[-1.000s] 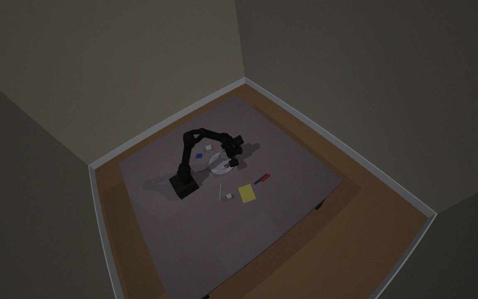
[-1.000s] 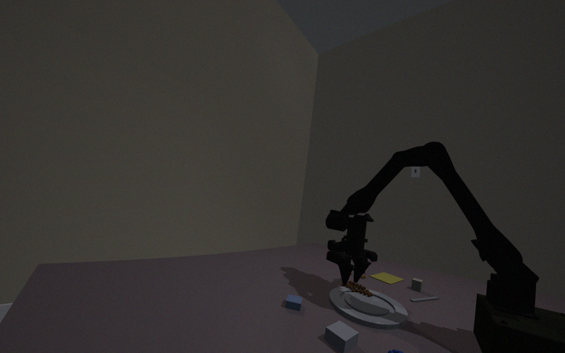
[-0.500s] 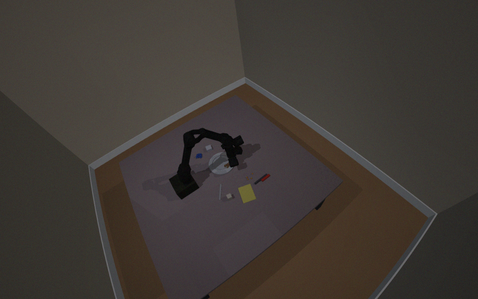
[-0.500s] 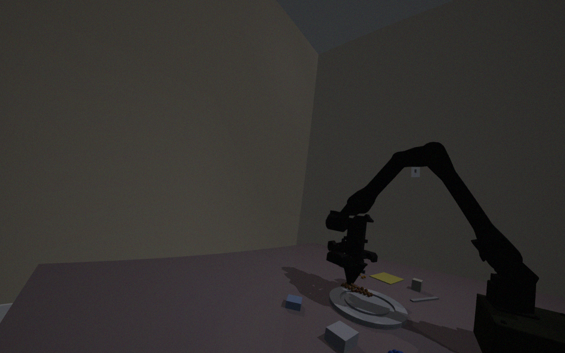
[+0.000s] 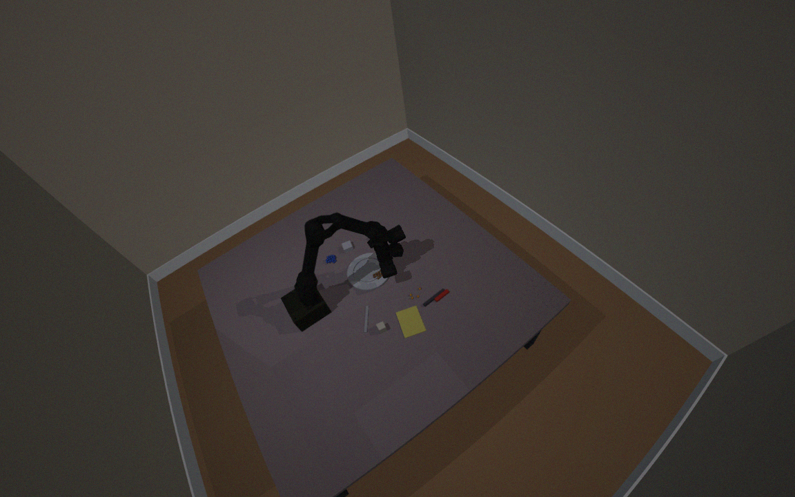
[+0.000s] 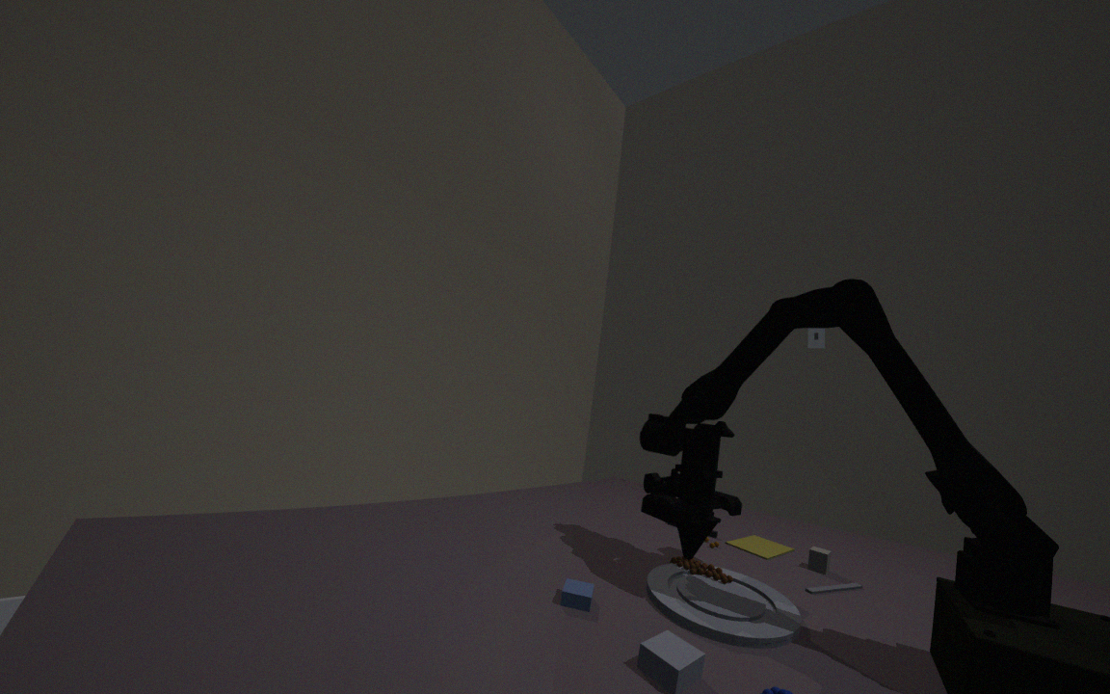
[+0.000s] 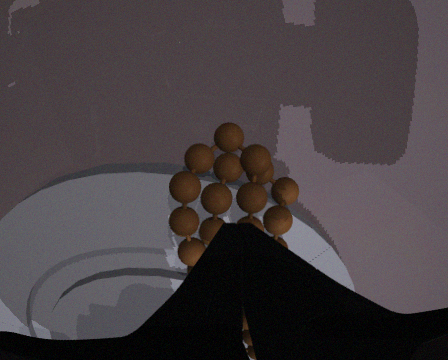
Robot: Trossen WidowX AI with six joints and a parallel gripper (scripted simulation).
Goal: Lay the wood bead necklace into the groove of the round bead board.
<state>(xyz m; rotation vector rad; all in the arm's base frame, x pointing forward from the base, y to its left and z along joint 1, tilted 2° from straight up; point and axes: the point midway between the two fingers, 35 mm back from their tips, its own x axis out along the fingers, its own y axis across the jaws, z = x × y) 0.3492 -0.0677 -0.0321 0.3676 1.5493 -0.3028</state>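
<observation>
Now: gripper tip 60 mm to the right of the round bead board, 60 mm past it and 10 mm above it. The rest, counted from my gripper tip: grey block (250 mm to the left, 50 mm behind, 10 mm below); then blue block (200 mm to the left, 80 mm ahead, 10 mm below); then thin stick (220 mm behind, 120 mm to the right, 20 mm below).
</observation>
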